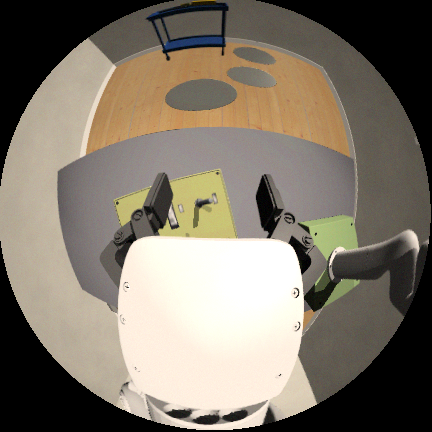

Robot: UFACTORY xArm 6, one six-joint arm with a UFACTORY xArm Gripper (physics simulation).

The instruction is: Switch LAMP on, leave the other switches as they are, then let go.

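Frame: origin at the arm's base, x ahead, y left, z up, level; metres.
Where they show: gripper, fingertip midpoint: [213, 182]; arm's base, link origin: [337, 264].
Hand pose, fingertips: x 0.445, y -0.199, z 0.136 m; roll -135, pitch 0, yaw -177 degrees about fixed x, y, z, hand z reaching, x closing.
Each offset is from my fingertips to the centre of the thing. "pt": to the spot under its first point. Level surfaces: height alone.
The yellow-green switch panel [220, 225] lies on the grey table, its far part showing beyond the white gripper housing. One dark grey lever {pt 0.024 m ahead, 0.034 m left, 0.164 m down} [202, 202], the LAMP switch in the far row, leans right toward a small light tag {pt 0.001 m back, 0.026 m left, 0.202 m down} [214, 198]. Another small tag {pt 0.074 m ahead, 0.053 m left, 0.176 m down} [181, 208] is left of it. The dark label plate {0.168 m down} [173, 218] is partly behind the left finger and its word is not readable. My gripper [213, 182] is open and empty, one finger over the panel's left part and the other right of the panel. The other switches are hidden by the housing.
A green box [342, 235] with a thick grey bent handle [375, 260] stands at the right of the grey table {0.274 m down} [285, 155]. Beyond the table's far edge are a wooden floor with grey discs [201, 95] and a blue cart [195, 43].
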